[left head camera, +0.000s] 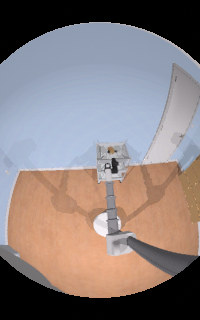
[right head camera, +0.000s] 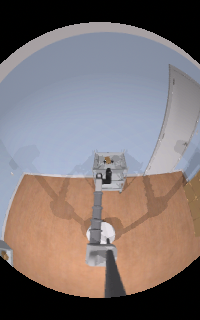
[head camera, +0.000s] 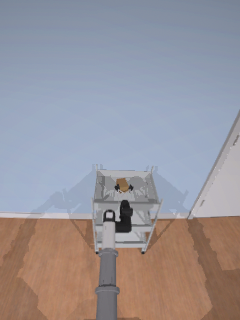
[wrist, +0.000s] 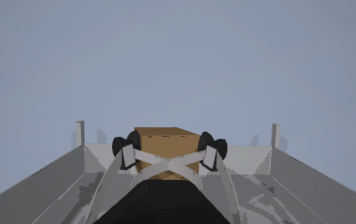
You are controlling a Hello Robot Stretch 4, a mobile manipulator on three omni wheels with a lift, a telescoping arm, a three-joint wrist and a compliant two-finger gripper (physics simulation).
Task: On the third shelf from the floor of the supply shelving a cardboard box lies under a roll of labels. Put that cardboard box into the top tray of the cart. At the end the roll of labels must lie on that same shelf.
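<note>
My gripper (head camera: 124, 188) (wrist: 170, 143) is shut on the brown cardboard box (head camera: 122, 183) (left head camera: 111, 150) (right head camera: 107, 160) (wrist: 167, 142), one dark fingertip on each side. The box is over or in the grey cart's top tray (head camera: 147, 202) (wrist: 245, 159), within its walls as seen in the head camera. In the wrist view its top stands higher than the tray's back wall. Its underside is hidden behind the fingers and wrist, so I cannot tell whether it touches the tray floor. The roll of labels does not show in these views.
The cart stands close to the blue wall (head camera: 120, 100). The arm (head camera: 108, 270) reaches over its front edge. A white door (head camera: 225, 185) (left head camera: 175, 115) (right head camera: 175, 120) is to the right. Part of a grey unit with something brown shows at the lower left edge of the right head view.
</note>
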